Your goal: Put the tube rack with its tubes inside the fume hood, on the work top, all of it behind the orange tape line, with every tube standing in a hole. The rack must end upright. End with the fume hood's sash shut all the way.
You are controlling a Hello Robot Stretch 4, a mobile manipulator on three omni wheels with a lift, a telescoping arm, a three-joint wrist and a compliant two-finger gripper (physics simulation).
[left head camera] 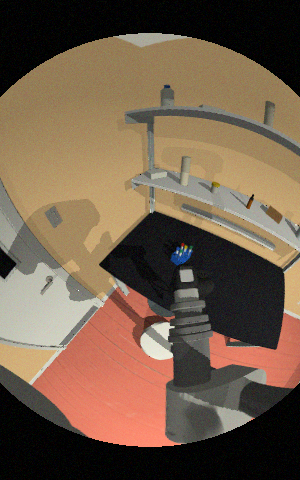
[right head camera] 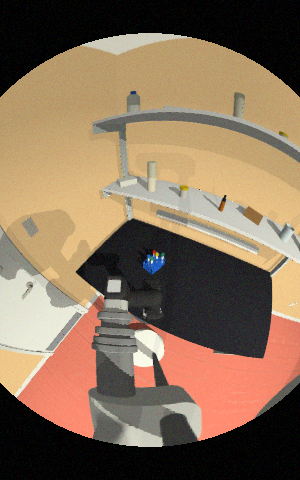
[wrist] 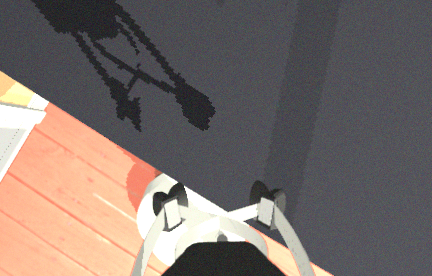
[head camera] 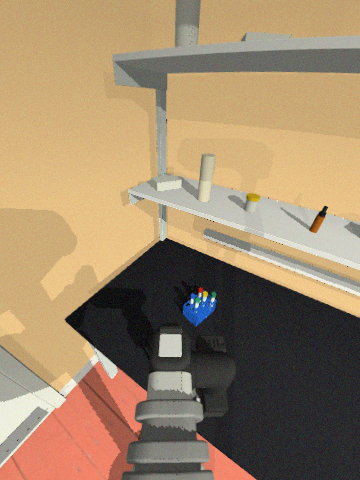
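Pixels of known places: gripper, between the fingertips: (wrist: 218,197); robot's base, origin of its link: (left head camera: 160,339) (right head camera: 143,346) (wrist: 197,205).
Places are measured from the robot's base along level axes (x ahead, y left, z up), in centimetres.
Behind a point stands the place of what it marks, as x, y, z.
Note:
The blue tube rack (head camera: 196,314) @[55.8, -11.1, 77.3] (left head camera: 178,257) @[55.1, -9.8, 81.1] (right head camera: 152,266) @[56.1, -11.8, 77.5] stands upright on the black bench top (head camera: 290,360) @[37.9, -47.2, 73.5] (left head camera: 250,295) @[22.7, -63.1, 73.5] (right head camera: 225,300) @[25.7, -59.1, 73.5] (wrist: 380,150) @[25.8, -31.5, 73.5], towards its back left corner. Tubes with red, yellow, green and blue caps stand in it. My gripper (wrist: 218,197) @[22.2, -8.7, 83.6] is open, its two fingertips apart with nothing between them, above the bench's front edge. It is on the near side of the rack; the head views mostly hide the fingers behind the wrist. The rack does not show in the wrist view. The fume hood, its sash and the orange tape line do not show in these views.
A lower wall shelf (head camera: 235,217) (left head camera: 220,199) (right head camera: 200,200) with small containers runs above the bench's back, below an upper shelf (head camera: 240,60). A round white object (left head camera: 159,341) @[-0.8, 1.9, 18.7] (right head camera: 150,348) @[-0.8, -7.3, 18.7] is below the bench's front edge. A white door (left head camera: 37,305) @[12.6, 88.0, 80.6] is at the left.

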